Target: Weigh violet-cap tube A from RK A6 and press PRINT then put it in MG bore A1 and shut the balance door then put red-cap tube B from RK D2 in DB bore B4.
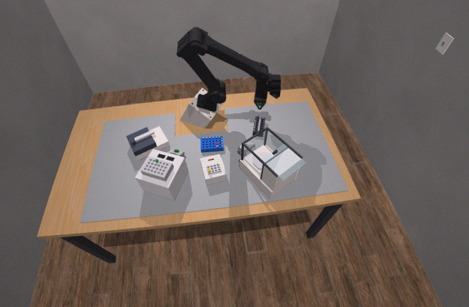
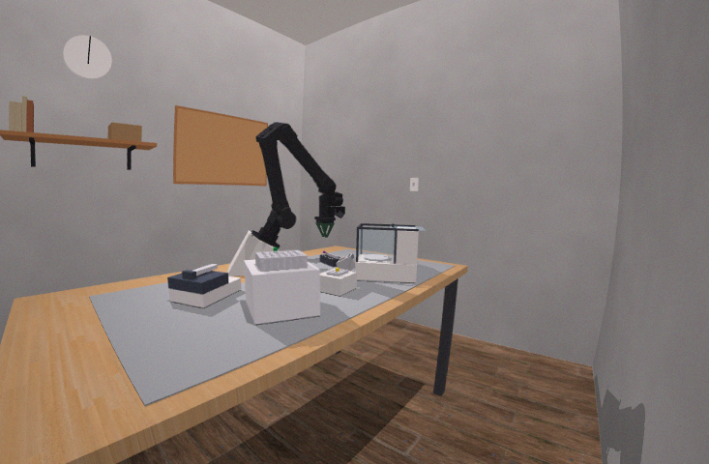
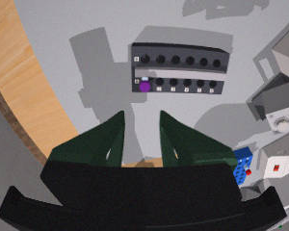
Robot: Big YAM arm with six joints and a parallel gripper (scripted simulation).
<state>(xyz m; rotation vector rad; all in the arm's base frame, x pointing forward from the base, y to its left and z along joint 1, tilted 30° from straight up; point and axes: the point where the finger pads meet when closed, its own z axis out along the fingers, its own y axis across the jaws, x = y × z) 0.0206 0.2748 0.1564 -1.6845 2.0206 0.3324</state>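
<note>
My hand is 420 mm short of the balance door, 70 mm to the right of it and 80 mm below it. Round my hand: dry block 370 mm ahead, 250 mm to the right, 100 mm below; then tube rack 200 mm ahead, 270 mm to the right, 120 mm below; then magnet block 50 mm ahead, 110 mm below.
</note>
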